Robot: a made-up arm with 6 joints. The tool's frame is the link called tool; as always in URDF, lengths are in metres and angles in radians. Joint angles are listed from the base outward.
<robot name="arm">
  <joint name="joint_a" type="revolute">
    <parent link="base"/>
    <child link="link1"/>
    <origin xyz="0 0 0.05" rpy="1.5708 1.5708 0"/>
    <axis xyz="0 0 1"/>
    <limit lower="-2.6" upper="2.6"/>
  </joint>
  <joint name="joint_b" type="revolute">
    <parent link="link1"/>
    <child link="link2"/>
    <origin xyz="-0.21 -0.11 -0.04" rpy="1.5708 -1.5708 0"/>
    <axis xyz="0 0 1"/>
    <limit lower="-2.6" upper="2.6"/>
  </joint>
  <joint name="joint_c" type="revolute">
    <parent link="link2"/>
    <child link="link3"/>
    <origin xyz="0.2 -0.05 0.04" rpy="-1.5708 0 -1.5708"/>
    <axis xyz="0 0 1"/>
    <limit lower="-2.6" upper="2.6"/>
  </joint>
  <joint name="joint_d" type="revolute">
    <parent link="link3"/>
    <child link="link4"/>
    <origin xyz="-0.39 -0.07 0" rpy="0 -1.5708 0"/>
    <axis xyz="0 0 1"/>
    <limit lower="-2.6" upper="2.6"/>
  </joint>
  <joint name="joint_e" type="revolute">
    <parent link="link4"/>
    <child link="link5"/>
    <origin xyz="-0.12 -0.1 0" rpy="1.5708 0 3.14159"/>
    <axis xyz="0 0 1"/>
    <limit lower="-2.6" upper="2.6"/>
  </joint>
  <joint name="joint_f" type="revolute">
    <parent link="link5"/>
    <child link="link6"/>
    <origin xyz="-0.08 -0.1 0.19" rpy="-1.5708 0 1.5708"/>
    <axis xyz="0 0 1"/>
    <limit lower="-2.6" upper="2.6"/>
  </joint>
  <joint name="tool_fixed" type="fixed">
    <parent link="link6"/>
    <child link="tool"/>
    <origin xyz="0.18 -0.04 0.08" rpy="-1.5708 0 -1.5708"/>
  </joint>
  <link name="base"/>
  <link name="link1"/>
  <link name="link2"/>
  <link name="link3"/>
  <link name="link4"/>
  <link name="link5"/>
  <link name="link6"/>
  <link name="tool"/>
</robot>
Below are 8 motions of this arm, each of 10 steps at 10 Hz.
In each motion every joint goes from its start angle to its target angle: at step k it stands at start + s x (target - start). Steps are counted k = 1, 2, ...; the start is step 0. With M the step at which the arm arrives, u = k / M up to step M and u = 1 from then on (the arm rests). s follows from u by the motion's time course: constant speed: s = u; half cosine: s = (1 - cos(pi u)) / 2; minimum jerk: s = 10 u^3 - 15 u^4 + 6 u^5.
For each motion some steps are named. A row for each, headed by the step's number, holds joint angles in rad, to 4 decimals.
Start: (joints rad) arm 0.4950 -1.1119 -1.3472 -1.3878 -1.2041 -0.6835
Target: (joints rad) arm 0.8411 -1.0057 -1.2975 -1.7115 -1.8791 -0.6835
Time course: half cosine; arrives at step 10
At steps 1, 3, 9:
1: 0.5035 -1.1093 -1.3460 -1.3957 -1.2206 -0.6835
3: 0.5663 -1.0900 -1.3370 -1.4545 -1.3432 -0.6835
9: 0.8326 -1.0083 -1.2987 -1.7036 -1.8626 -0.6835

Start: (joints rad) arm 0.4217 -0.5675 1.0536 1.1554 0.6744 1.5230
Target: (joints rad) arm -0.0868 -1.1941 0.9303 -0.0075 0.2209 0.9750
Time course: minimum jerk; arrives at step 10
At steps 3, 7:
3: 0.3388 -0.6697 1.0335 0.9658 0.6004 1.4336
7: -0.0039 -1.0919 0.9504 0.1821 0.2949 1.0644

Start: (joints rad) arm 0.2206 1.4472 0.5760 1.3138 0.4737 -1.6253
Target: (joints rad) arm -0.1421 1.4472 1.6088 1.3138 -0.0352 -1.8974
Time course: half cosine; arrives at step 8
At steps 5, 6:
5: -0.0301 1.4472 1.2900 1.3138 0.1219 -1.8134
6: -0.0890 1.4472 1.4575 1.3138 0.0393 -1.8576

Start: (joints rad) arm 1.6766 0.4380 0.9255 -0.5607 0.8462 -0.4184
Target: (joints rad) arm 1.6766 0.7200 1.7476 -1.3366 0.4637 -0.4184
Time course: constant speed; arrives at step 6
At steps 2, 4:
2: 1.6766 0.5320 1.1995 -0.8193 0.7187 -0.4184
4: 1.6766 0.6260 1.4736 -1.0780 0.5912 -0.4184

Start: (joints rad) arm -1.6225 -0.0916 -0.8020 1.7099 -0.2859 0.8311
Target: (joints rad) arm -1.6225 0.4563 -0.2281 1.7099 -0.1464 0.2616
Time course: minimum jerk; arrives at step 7
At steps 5, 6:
5: -1.6225 0.3770 -0.3111 1.7099 -0.1666 0.3440
6: -1.6225 0.4436 -0.2415 1.7099 -0.1496 0.2748

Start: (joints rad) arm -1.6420 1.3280 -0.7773 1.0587 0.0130 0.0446
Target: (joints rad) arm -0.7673 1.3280 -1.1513 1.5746 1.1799 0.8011
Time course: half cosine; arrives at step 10
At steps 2, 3, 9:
2: -1.5585 1.3280 -0.8130 1.1080 0.1244 0.1168
3: -1.4617 1.3280 -0.8544 1.1650 0.2535 0.2005
9: -0.7887 1.3280 -1.1421 1.5620 1.1513 0.7826

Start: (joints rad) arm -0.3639 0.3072 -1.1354 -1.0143 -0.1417 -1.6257
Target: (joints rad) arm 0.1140 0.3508 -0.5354 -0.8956 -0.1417 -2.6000
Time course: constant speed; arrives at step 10
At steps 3, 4, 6, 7, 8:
3: -0.2205 0.3203 -0.9554 -0.9787 -0.1417 -1.9180
4: -0.1727 0.3246 -0.8954 -0.9668 -0.1417 -2.0154
6: -0.0772 0.3334 -0.7754 -0.9431 -0.1417 -2.2103
7: -0.0294 0.3377 -0.7154 -0.9312 -0.1417 -2.3077
8: 0.0184 0.3421 -0.6554 -0.9193 -0.1417 -2.4051

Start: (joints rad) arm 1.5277 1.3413 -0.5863 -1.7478 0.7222 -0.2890
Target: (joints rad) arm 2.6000 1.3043 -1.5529 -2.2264 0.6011 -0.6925
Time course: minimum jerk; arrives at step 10
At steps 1, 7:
1: 1.5369 1.3410 -0.5946 -1.7519 0.7212 -0.2925
7: 2.4251 1.3103 -1.3953 -2.1483 0.6208 -0.6267

